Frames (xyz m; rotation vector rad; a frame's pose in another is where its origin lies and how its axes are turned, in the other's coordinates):
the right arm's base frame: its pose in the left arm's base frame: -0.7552 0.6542 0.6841 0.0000 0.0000 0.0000
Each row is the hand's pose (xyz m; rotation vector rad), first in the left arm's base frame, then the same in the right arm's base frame.
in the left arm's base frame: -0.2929 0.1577 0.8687 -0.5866 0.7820 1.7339
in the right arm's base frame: 0.4623 -0.4965 0.1846 -0.5866 0.7820 1.7339
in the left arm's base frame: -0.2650 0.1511 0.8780 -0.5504 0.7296 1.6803
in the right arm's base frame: 0.4902 -0.5031 0.1939 -0.5504 0.7296 1.6803
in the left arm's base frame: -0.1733 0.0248 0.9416 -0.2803 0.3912 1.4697
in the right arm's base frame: 0.5819 -0.6294 0.2575 -0.2803 0.3912 1.4697
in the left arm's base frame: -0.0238 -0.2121 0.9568 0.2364 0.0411 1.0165
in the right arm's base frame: 0.7314 -0.8663 0.2727 0.2364 0.0411 1.0165
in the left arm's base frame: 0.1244 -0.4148 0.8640 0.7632 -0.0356 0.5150
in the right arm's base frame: 0.8796 -1.0690 0.1799 0.7632 -0.0356 0.5150
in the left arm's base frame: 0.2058 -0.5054 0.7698 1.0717 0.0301 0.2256
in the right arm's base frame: 0.9610 -1.1596 0.0857 1.0717 0.0301 0.2256
